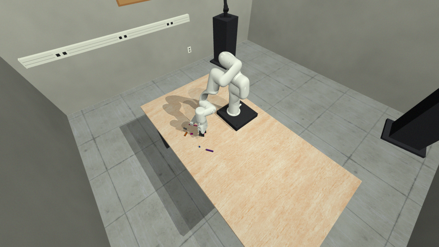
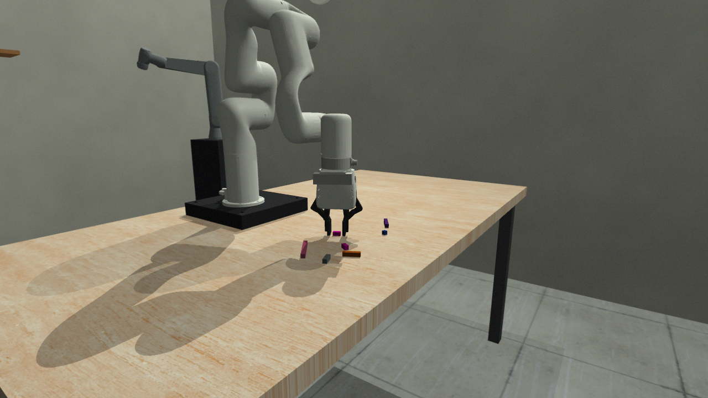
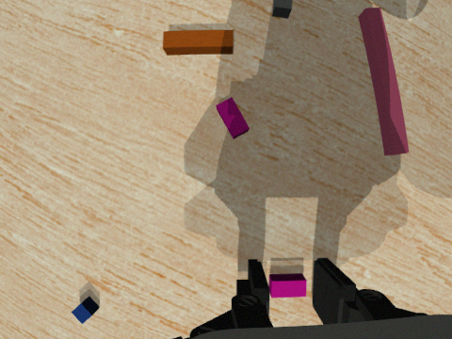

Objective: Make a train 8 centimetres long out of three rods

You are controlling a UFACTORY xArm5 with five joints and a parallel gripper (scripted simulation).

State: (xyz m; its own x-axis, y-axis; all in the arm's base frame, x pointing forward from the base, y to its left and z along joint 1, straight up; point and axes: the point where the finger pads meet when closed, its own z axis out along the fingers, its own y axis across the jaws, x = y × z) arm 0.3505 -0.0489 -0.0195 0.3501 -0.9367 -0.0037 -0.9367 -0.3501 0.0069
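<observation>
Now: hand 100 mm short of the orange rod, 110 mm to the left of it and 20 mm above it. Round my hand: pink rod 10 mm behind, 130 mm to the right, 20 mm below; then blue rod 110 mm ahead, 60 mm to the left, 20 mm below; then purple rod 80 mm ahead, 150 mm to the left, 20 mm below.
</observation>
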